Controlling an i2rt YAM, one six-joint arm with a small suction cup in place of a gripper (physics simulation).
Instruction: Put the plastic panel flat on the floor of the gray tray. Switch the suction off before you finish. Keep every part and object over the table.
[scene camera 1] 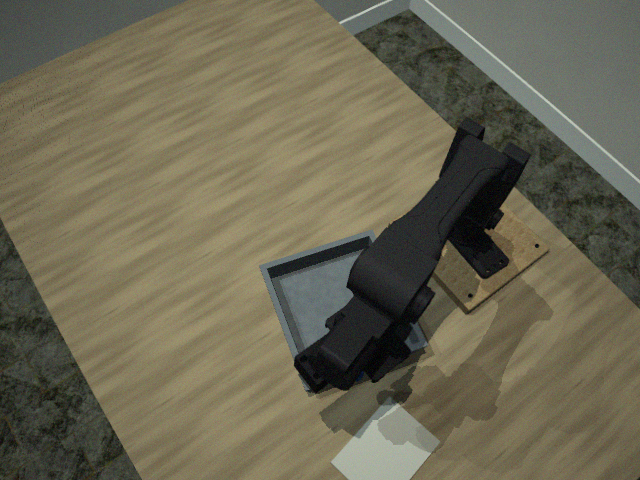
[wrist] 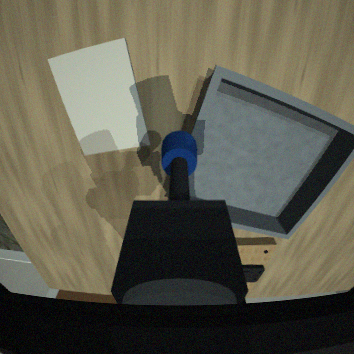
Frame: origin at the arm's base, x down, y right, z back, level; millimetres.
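Where they show: end effector, tool point: (wrist: pixel 178 146); arm's base, origin of the base link: (scene camera 1: pixel 463 234).
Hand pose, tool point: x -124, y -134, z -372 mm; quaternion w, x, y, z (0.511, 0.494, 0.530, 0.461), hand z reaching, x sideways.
Note:
Things, the pixels of their top centre, and the offset from my tool point.
- plastic panel, middle of its top: (wrist: pixel 100 103) (scene camera 1: pixel 386 452) dx +138, dy -115, dz +1 mm
- gray tray, middle of its top: (wrist: pixel 264 174) (scene camera 1: pixel 341 304) dx +93, dy +131, dz +74 mm
The plastic panel (scene camera 1: pixel 387 449) (wrist: pixel 97 100) is a thin pale rectangle lying flat on the table, outside the tray and apart from it. The gray tray (scene camera 1: pixel 315 251) (wrist: pixel 285 101) is a shallow square box, and its visible floor is bare; the arm covers part of it in the scene view. My gripper, a blue suction cup (wrist: pixel 179 152) on a dark stem, is open and holds nothing. It hangs above the tray's side nearest the panel. In the scene view the arm hides most of the cup, and a sliver of blue shows.
The black arm (scene camera 1: pixel 398 258) reaches over the tray from its wooden base board (scene camera 1: pixel 460 297). The arm's shadow falls across the table and one corner of the panel. The table's edge runs behind the base, with dark floor and a gray wall beyond.

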